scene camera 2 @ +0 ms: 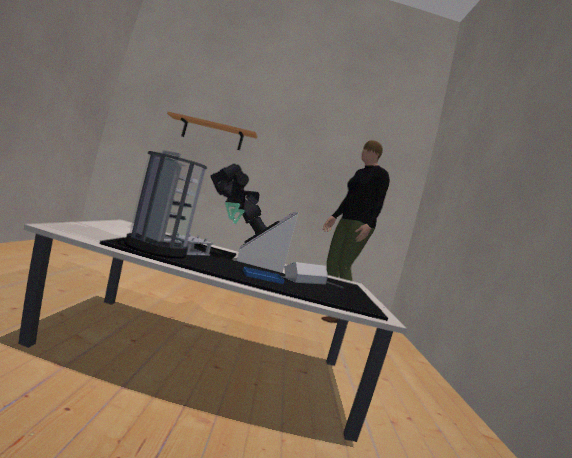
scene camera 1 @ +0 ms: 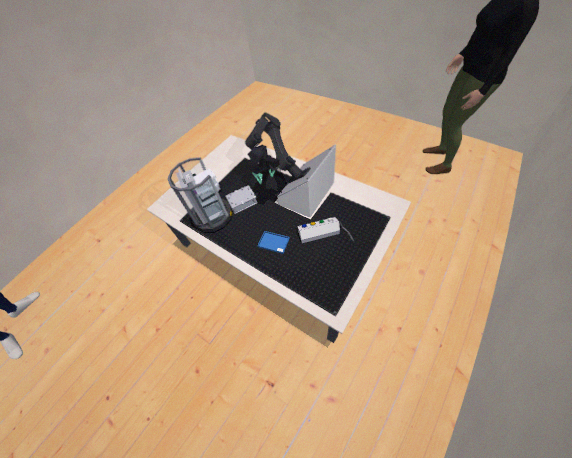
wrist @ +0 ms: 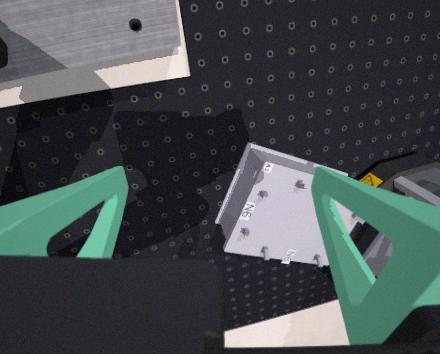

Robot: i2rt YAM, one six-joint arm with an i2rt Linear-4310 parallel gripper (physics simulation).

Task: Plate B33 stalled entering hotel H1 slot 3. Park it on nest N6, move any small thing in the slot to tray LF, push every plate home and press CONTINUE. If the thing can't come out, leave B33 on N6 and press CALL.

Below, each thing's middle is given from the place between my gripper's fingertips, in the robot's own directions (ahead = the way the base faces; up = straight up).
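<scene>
Round plate rack point(scene camera 2: 170, 187) seen 31 cm ahead of my hand, 23 cm to the right of it, 2 cm above it.
</scene>
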